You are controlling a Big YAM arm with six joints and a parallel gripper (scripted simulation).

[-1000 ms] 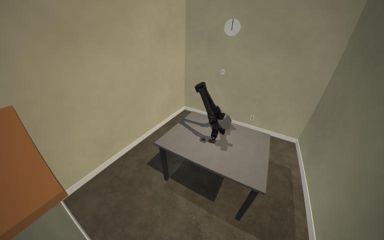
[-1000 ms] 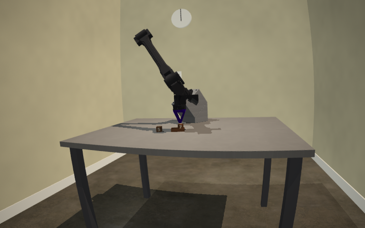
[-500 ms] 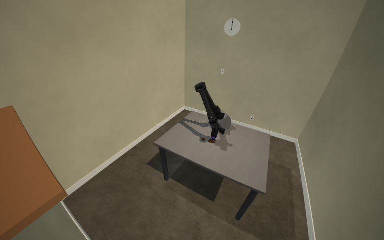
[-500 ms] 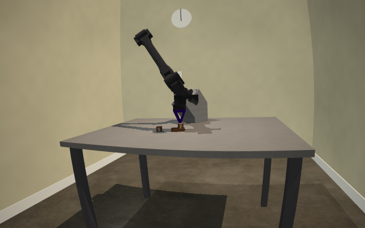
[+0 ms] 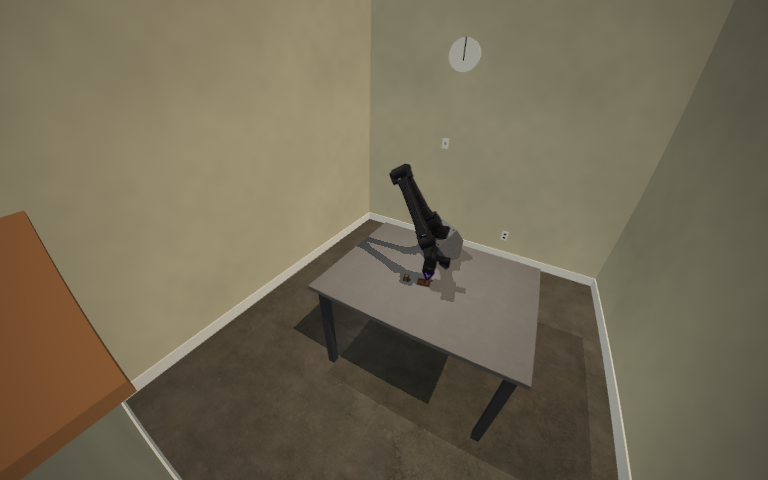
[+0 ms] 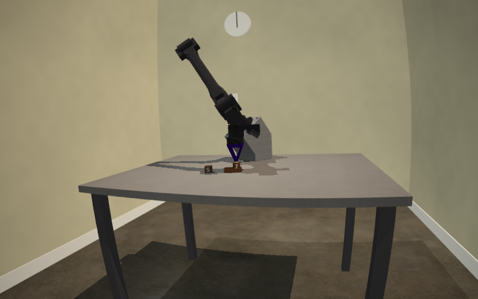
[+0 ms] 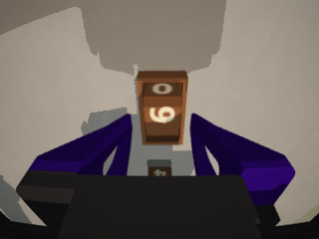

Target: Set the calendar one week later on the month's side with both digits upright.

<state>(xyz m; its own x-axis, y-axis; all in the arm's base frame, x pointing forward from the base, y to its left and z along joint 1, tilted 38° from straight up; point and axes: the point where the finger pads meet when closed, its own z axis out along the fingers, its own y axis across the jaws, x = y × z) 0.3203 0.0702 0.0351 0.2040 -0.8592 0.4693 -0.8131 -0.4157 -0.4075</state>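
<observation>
Now: the brown tray 2 cm to the right of my hand and 5 cm below it.
</observation>
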